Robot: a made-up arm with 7 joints.
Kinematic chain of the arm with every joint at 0, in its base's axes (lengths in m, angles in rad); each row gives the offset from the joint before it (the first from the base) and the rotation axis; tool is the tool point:
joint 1: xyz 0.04 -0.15 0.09 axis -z
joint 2: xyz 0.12 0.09 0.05 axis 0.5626 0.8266 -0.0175
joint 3: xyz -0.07 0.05 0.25 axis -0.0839 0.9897 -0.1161
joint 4: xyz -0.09 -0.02 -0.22 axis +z
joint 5: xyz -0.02 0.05 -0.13 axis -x
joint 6: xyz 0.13 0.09 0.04 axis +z
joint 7: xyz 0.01 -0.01 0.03 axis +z
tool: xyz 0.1 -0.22 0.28
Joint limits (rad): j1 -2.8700..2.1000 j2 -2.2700..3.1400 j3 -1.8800..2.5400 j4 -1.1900..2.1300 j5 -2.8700..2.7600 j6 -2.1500..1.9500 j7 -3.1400..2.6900
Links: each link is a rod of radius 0.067 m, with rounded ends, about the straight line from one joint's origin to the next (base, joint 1, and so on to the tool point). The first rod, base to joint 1, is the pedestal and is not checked.
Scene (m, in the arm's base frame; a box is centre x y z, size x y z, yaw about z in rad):
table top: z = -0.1
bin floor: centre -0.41 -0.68 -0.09 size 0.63 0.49 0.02 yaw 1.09
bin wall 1: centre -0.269 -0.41 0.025 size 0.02 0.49 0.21 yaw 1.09
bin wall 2: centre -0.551 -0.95 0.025 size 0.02 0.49 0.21 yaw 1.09
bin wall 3: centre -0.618 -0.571 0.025 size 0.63 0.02 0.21 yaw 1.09
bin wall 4: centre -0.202 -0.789 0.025 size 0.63 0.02 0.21 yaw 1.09
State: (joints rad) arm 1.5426 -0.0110 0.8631 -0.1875 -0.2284 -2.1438 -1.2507
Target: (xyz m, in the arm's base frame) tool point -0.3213 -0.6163 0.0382
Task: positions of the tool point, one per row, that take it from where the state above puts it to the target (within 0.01 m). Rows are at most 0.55 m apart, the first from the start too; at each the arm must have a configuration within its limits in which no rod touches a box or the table.
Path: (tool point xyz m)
1: 0.5237 -0.1495 0.3681
2: 0.5170 0.0344 0.4476
3: 0.3983 0.1241 0.6414
4: 0.2738 -0.0124 0.8570
5: 0.2908 -0.3446 0.9418
6: 0.4898 -0.6844 0.7778
7: 0.7366 -0.8341 0.3664
8: 0.6603 -0.6237 0.7183
9: 0.4124 -0.4210 0.9415
10: 0.0704 -0.3057 0.9897
11: -0.2518 -0.3106 0.8631
12: -0.4489 -0.4097 0.6086
13: -0.4669 -0.5355 0.3055
14: -0.3213 -0.6163 0.0382

